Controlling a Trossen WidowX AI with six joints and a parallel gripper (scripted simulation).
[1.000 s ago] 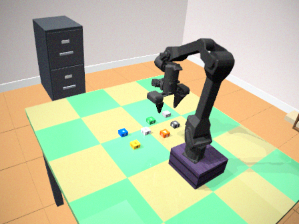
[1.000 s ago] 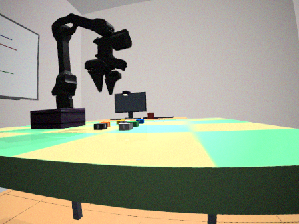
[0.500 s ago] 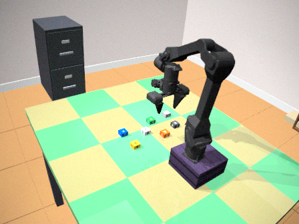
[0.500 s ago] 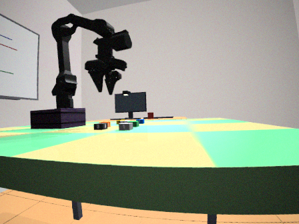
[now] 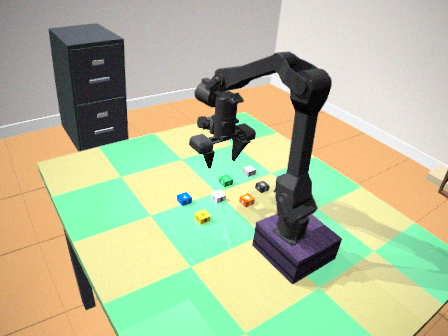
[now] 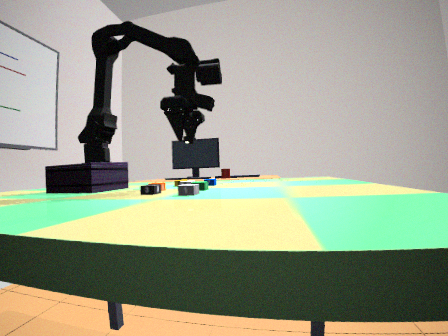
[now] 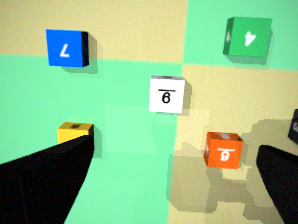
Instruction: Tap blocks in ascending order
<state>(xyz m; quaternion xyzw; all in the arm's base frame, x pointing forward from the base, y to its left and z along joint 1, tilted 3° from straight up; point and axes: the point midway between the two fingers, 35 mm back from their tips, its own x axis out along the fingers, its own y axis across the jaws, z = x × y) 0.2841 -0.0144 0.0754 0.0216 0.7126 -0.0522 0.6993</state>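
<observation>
Now: the dark grey block 40 mm behind my gripper tip, 150 mm to the right of it and 110 mm below it. Round my gripper tip: orange block (60 mm behind, 60 mm to the right, 110 mm below); white block (110 mm below); green block (50 mm ahead, 70 mm to the right, 110 mm below).
</observation>
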